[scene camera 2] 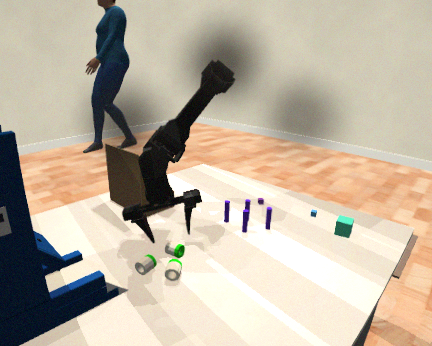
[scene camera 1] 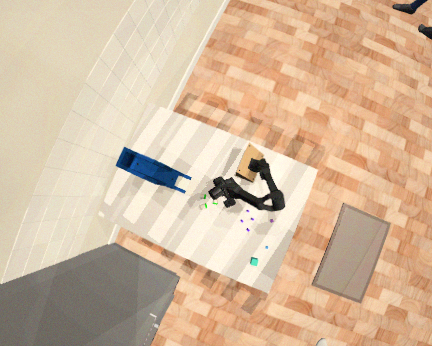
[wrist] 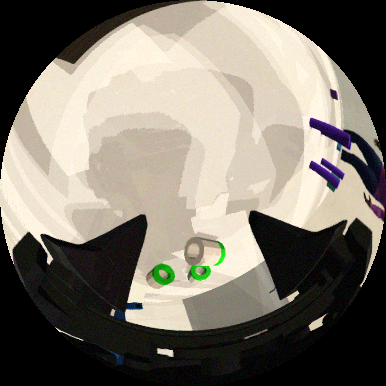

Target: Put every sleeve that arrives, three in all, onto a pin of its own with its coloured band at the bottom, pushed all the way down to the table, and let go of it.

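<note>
Three grey sleeves with green bands lie on their sides on the pale table. The nearest sleeve [scene camera 1: 215, 201] [scene camera 2: 173, 250] [wrist: 204, 251] has its band towards the right in the wrist view. A second sleeve [scene camera 2: 145, 265] [wrist: 163, 274] lies on the blue chute's side. The third sleeve [scene camera 2: 173, 270] [wrist: 200, 271] lies beside them. Several upright purple pins stand bare, among them one pin [scene camera 1: 242, 221] [scene camera 2: 245, 221] and another pin [scene camera 2: 268, 218]. My gripper [scene camera 2: 171, 238] [wrist: 198, 218] is open and empty, above the table beside the nearest sleeve, with its fingertips pointing down.
A blue chute [scene camera 1: 150, 171] [scene camera 2: 10, 200] stands beyond the sleeves, its two prongs towards them. A brown box [scene camera 1: 249, 159] [scene camera 2: 121, 175] stands by the arm. A small purple cube [scene camera 1: 272, 220] [scene camera 2: 260, 201], a blue cube [scene camera 1: 266, 247] [scene camera 2: 313, 213] and a teal block [scene camera 1: 254, 261] [scene camera 2: 344, 226] lie past the pins.
</note>
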